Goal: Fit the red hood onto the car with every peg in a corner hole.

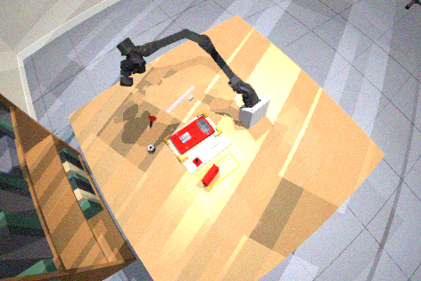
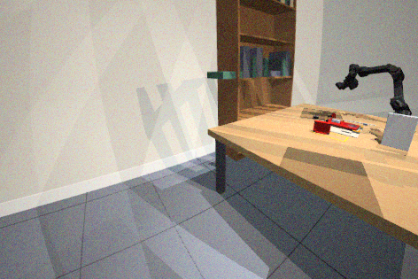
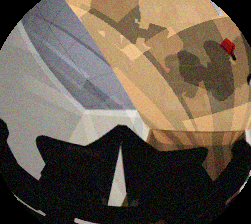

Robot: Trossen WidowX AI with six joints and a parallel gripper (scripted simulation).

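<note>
My gripper tip is now 64 cm to the right of the red hood, 18 cm above it and 5 cm past it. Also, from my gripper tip: grey engine block: 42 cm to the left, 19 cm below, 8 cm behind; grey bar: 21 cm below, 20 cm to the left, 19 cm behind.
</note>
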